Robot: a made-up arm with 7 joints. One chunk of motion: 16 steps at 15 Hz.
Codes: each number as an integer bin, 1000 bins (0 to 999) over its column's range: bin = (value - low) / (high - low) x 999, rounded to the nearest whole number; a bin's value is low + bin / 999 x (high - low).
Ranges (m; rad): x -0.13..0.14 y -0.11..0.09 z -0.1..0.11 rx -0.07..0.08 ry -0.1..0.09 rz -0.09..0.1
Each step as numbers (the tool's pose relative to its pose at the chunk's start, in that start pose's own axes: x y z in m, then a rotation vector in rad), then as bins.
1 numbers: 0.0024 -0.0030 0.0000 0.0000 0.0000 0.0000
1 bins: 490 534 476 466 526 473
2 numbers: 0.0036 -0.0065 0.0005 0.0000 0.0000 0.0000
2 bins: 494 517 478 466 526 473
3 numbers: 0.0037 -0.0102 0.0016 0.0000 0.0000 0.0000
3 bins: 495 499 483 466 526 473
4 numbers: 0.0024 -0.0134 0.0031 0.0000 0.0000 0.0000
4 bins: 490 483 490 466 526 473
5 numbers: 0.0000 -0.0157 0.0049 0.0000 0.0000 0.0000
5 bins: 481 471 499 466 526 473
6 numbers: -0.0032 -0.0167 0.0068 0.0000 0.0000 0.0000
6 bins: 469 466 508 466 526 473
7 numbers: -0.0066 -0.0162 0.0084 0.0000 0.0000 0.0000
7 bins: 457 469 516 466 526 473
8 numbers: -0.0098 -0.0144 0.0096 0.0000 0.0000 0.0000
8 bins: 445 478 521 466 526 473
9 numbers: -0.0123 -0.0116 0.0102 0.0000 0.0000 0.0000
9 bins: 435 492 524 466 526 473
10 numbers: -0.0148 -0.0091 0.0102 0.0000 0.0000 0.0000
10 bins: 426 504 524 466 526 473
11 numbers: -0.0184 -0.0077 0.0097 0.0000 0.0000 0.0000
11 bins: 413 511 522 466 526 473
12 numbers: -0.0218 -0.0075 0.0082 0.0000 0.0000 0.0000
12 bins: 400 512 515 466 526 473
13 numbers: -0.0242 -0.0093 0.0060 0.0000 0.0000 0.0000
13 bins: 391 503 504 466 526 473
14 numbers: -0.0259 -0.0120 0.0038 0.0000 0.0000 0.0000
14 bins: 385 490 494 466 526 473
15 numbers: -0.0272 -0.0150 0.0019 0.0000 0.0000 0.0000
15 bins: 380 475 485 466 526 473
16 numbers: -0.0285 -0.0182 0.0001 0.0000 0.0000 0.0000
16 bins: 376 459 476 466 526 473
